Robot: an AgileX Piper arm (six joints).
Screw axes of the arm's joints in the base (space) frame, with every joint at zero. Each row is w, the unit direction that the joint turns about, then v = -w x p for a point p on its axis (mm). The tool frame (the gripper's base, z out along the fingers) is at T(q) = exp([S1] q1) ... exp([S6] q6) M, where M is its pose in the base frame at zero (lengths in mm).
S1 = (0, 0, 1, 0.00, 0.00, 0.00)
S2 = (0, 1, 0, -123.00, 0.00, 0.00)
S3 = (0, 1, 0, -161.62, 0.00, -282.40)
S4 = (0.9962, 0, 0.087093, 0.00, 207.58, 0.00)
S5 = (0, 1, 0, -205.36, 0.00, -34.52)
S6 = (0.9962, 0, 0.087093, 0.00, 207.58, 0.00)
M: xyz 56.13 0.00 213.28 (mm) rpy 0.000 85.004 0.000 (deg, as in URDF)
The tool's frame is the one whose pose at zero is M.
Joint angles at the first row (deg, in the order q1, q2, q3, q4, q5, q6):
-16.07, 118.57, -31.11, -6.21, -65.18, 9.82
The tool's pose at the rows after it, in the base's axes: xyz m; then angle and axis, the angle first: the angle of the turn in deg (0 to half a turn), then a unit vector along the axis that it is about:
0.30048 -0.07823 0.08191 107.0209 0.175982 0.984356 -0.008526
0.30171 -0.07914 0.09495 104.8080 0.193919 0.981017 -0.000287
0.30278 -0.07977 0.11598 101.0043 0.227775 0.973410 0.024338
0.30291 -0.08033 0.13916 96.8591 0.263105 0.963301 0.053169
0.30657 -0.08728 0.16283 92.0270 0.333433 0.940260 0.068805
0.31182 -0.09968 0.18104 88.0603 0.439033 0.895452 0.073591
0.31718 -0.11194 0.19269 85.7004 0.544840 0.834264 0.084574
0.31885 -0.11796 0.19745 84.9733 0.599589 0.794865 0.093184
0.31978 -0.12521 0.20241 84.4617 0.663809 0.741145 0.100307
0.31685 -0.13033 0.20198 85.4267 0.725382 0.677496 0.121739
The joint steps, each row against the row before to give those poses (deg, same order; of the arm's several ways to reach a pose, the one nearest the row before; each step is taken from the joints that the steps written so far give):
0.00, -0.44, 0.00, 0.65, 0.13, 0.46
0.00, -2.47, 0.00, 0.36, 0.26, 1.85
0.00, -3.85, 0.00, 0.22, 0.00, 3.98
0.00, -4.16, -0.13, 0.34, 0.00, 4.08
0.00, -3.22, -1.66, 3.95, 0.00, 3.69
0.00, -1.44, -2.70, 7.30, 0.00, 3.25
0.00, -0.14, -2.92, 7.29, 0.00, 3.44
0.00, 0.00, -1.34, 3.84, 0.00, 2.00
0.00, 0.00, -1.51, 4.99, 0.00, 2.10
0.00, 0.00, -0.25, 4.39, 0.00, 3.96

